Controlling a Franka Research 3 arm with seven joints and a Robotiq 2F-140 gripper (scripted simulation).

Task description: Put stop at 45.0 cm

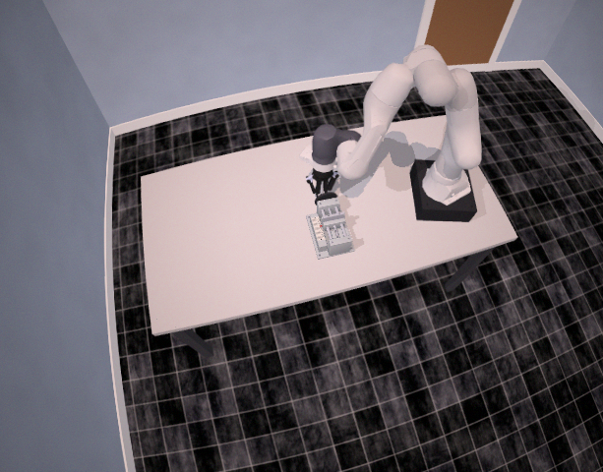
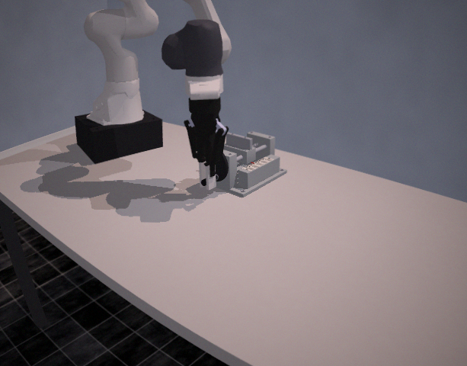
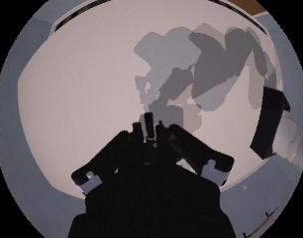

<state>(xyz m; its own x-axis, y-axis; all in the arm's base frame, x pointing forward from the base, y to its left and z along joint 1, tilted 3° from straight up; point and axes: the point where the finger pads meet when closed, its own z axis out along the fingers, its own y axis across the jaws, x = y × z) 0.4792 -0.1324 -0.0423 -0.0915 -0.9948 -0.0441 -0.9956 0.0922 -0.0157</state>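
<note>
The grey stop fixture is 14 cm to the left of my hand, 3 cm above it and 1 cm ahead of it. From my hand the other things lie so: black handwheel (2 cm to the left, 1 cm below).
</note>
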